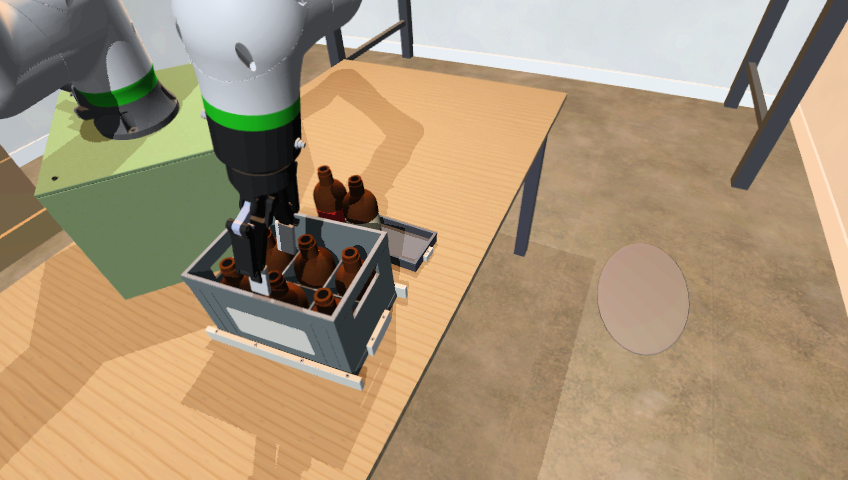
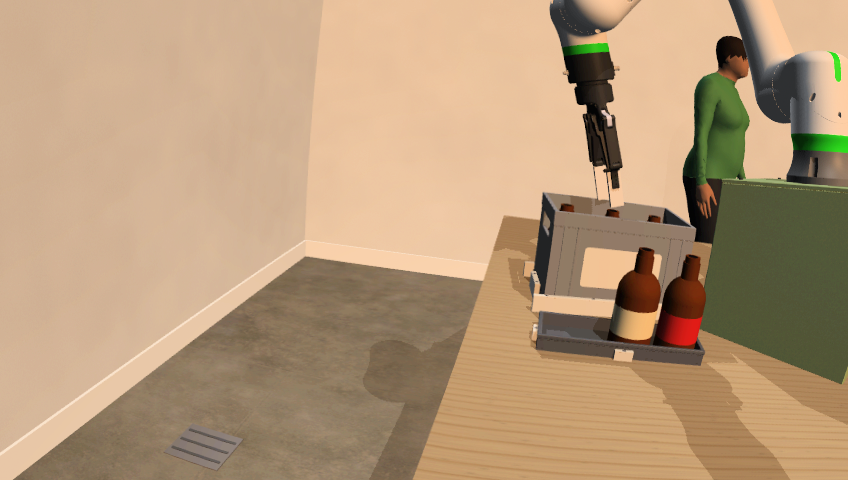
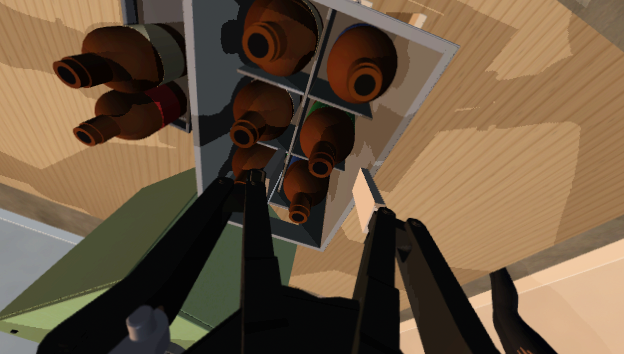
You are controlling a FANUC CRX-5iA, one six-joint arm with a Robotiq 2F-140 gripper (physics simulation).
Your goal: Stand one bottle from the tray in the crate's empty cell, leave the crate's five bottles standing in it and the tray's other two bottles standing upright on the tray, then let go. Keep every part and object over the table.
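Pixels of known places: gripper, between the fingertips: (image 1: 274,270) (image 2: 610,202) (image 3: 320,171); arm's base, origin of its link: (image 1: 139,115) (image 2: 821,183).
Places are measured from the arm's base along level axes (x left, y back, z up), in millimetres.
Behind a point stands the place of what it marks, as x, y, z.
Observation:
The grey crate (image 1: 220,300) {-204, -327, -165} (image 2: 565,255) {-6, -497, -198} (image 3: 207,90) {-17, -428, -141} has an upright bottle in each cell. The green-labelled bottle (image 1: 290,294) {-146, -419, -173} (image 3: 327,135) {-143, -419, -174} is in a middle cell, on the side away from the tray; its base is hidden. My gripper (image 1: 273,260) {-145, -407, -120} (image 2: 609,201) {-145, -407, -120} (image 3: 320,171) {-145, -407, -120} is partly open and empty, its fingertips apart just above the bottle necks at the crate's top. A cream-labelled bottle (image 1: 361,206) {102, -403, -187} (image 2: 637,291) {157, -394, -197} (image 3: 120,60) {104, -398, -182} and a red-labelled bottle (image 1: 328,193) {110, -319, -184} (image 2: 684,297) {165, -315, -196} (image 3: 132,115) {108, -322, -189} stand upright side by side on the dark tray (image 1: 410,261) {72, -521, -274} (image 2: 571,344) {173, -484, -284}.
Pale strips (image 1: 285,355) {-204, -420, -269} (image 2: 571,305) {4, -473, -282} and small blocks bound the crate on the wooden table (image 1: 476,118) {723, -438, -299} (image 2: 505,416) {378, -573, -299}. The table's long edge runs close to the crate and tray. The green pedestal (image 1: 172,237) {-118, -107, -181} (image 2: 773,267) {101, -129, -148} is on the other side. A person (image 2: 717,118) stands beyond the table.

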